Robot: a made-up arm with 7 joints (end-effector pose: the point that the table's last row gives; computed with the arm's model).
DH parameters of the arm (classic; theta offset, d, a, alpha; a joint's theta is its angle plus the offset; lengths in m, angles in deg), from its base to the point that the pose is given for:
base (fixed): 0 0 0 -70
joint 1: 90 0 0 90
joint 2: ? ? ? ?
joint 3: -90 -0.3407 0.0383 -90
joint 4: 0 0 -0.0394 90
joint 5: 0 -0.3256 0 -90
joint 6: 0 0 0 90
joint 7: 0 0 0 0
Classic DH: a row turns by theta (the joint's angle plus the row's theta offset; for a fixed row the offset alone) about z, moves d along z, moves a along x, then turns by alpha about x.
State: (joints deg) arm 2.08 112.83 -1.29 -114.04 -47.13 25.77 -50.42
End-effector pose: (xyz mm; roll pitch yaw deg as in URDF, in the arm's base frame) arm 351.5 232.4 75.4 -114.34 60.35 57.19
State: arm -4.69 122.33 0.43 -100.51 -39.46 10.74 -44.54
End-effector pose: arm 358.6 258.8 201.3 -110.22 62.05 64.59
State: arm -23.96 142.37 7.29 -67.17 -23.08 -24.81 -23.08
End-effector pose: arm 169.4 239.3 521.3 -160.76 67.71 13.79
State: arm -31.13 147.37 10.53 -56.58 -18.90 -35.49 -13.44
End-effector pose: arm 47.5 222.2 580.7 179.15 61.58 -12.66
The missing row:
joint 2: 70 0 0 -90
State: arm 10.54 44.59 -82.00 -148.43 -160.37 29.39 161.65
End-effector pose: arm 0.9 -110.9 -231.2 -165.29 -49.34 96.05
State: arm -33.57 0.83 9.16 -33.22 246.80 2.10 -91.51
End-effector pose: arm 487.9 -30.6 -444.5 -42.42 55.97 131.19
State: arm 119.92 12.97 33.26 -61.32 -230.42 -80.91 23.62
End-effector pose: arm -602.2 77.0 83.6 -169.24 -18.07 -57.34
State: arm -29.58 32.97 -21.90 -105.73 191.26 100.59 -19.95
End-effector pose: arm 447.1 -26.1 -122.8 -155.51 -44.15 -26.11
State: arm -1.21 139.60 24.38 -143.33 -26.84 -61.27 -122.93
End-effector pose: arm 237.6 -18.0 154.0 -8.30 9.12 10.26
